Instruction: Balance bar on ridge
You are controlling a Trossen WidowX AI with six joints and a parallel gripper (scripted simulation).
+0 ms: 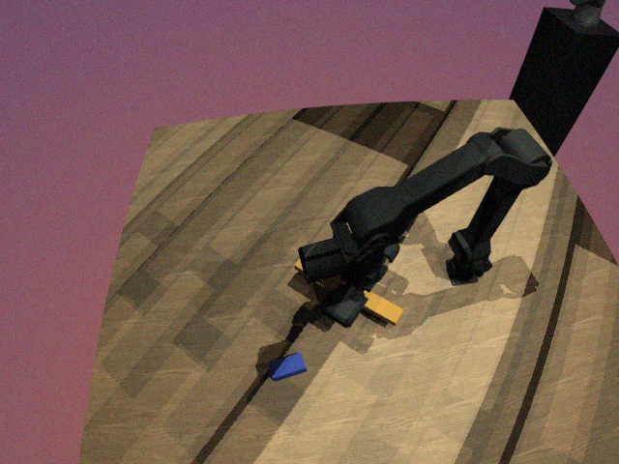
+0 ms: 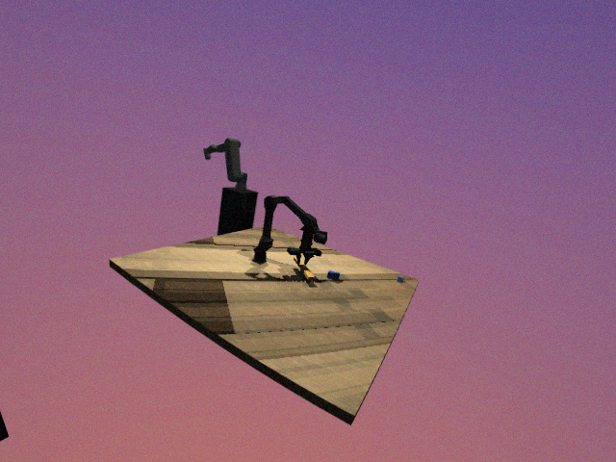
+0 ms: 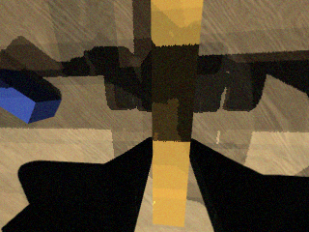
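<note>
The bar is 2 cm to the right of my gripper tip and 2 cm ahead of it. Round my gripper tip: small blue cube: 49 cm ahead, 45 cm to the left, 4 cm below; blue oblong block: 15 cm ahead, 12 cm to the left, 4 cm below.
</note>
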